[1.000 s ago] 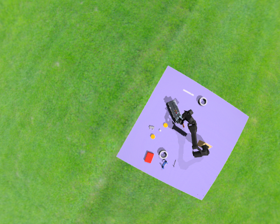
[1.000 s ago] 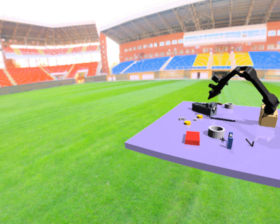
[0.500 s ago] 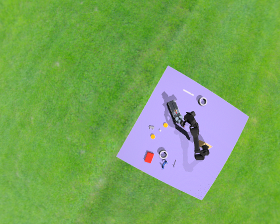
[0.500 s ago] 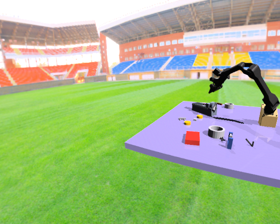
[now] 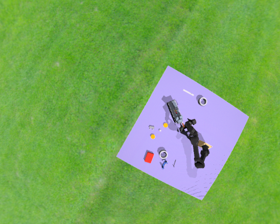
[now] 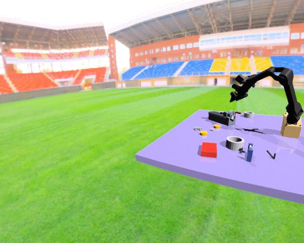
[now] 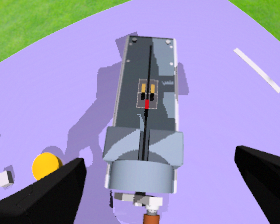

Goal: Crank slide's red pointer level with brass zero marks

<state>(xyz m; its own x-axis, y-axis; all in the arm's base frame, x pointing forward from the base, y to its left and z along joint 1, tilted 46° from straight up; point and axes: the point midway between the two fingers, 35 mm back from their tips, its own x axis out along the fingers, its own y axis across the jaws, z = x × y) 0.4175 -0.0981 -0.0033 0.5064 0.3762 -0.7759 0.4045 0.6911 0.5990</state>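
Now: gripper tip 90 mm above the brown crank handle, 60 mm past it and 30 mm to the right of it. The rest, counted from my gripper tip: red pointer (120 mm below, 80 mm ahead, 40 mm to the right); white bar (350 mm to the right, 200 mm below, 80 mm ahead); small grey bracket (270 mm to the left, 210 mm ahead, 190 mm below).
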